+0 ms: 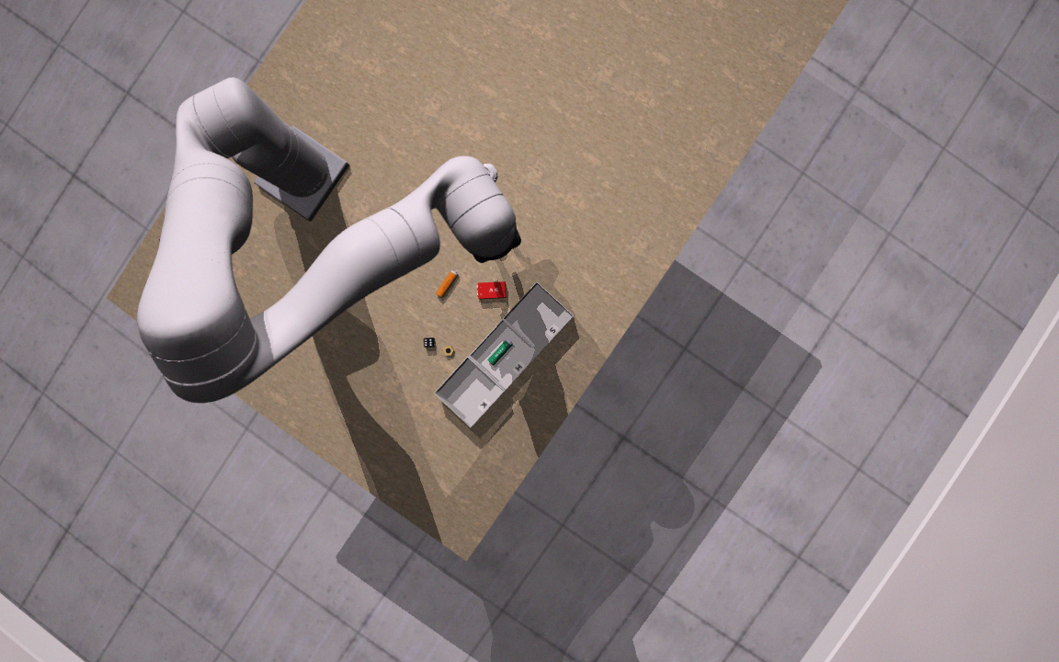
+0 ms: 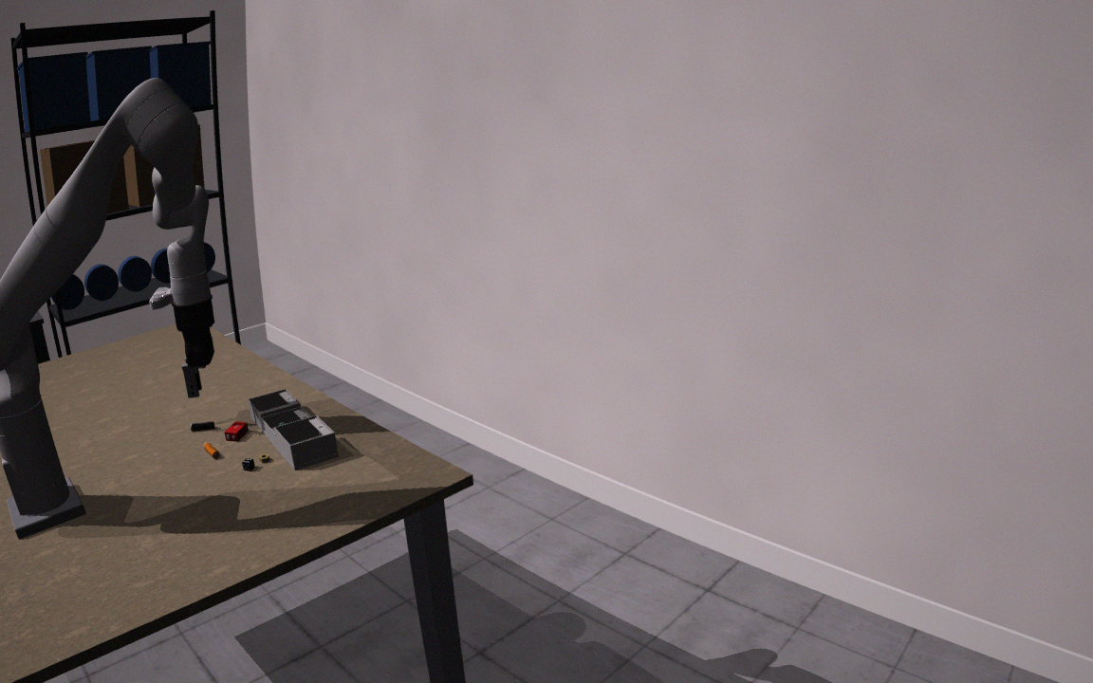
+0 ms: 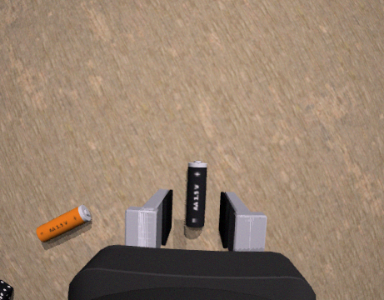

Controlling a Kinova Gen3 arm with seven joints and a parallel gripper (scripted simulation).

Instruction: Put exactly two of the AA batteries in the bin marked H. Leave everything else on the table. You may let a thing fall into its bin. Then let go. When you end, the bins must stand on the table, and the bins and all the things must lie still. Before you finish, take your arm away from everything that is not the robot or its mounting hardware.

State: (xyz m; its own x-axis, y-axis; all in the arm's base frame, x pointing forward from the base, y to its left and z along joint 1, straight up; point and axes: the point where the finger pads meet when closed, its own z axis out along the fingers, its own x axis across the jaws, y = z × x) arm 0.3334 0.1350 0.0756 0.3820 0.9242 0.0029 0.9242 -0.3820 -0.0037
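The black AA battery is 9 cm below my hand. Also, from my hand: orange AA battery (1 cm behind, 11 cm to the right, 9 cm below); then green AA battery (14 cm ahead, 14 cm to the right, 8 cm below); then red 9 V battery (5 cm ahead, 8 cm to the right, 8 cm below).
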